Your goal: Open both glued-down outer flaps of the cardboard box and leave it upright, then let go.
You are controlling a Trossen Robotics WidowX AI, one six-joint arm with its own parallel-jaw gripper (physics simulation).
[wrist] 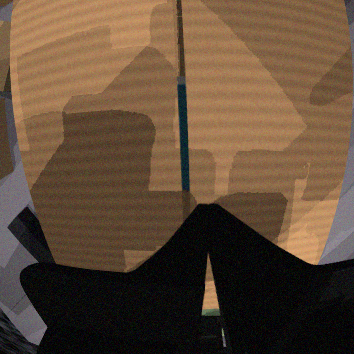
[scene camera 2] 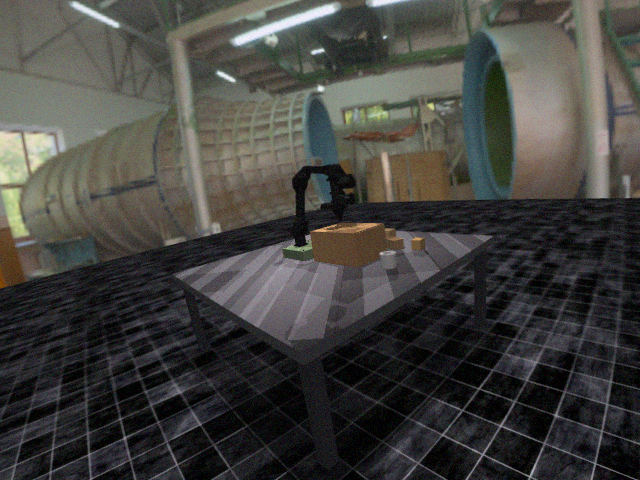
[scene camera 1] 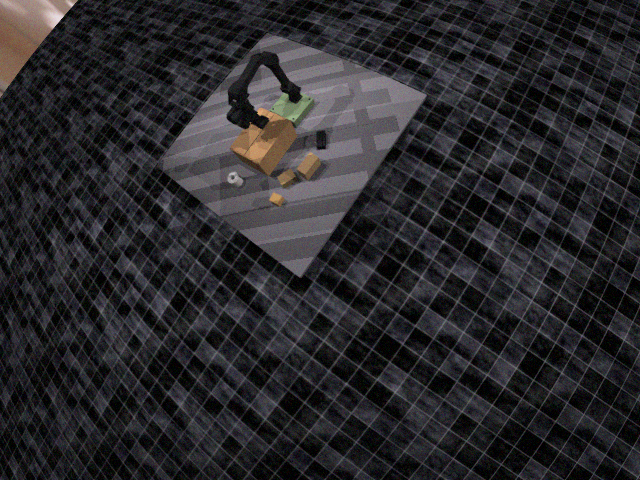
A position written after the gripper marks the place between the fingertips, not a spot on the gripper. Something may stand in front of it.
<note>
The gripper (wrist: pixel 206 212) is shut, holding nothing. On the table rests a black block (wrist: pixel 28 232).
</note>
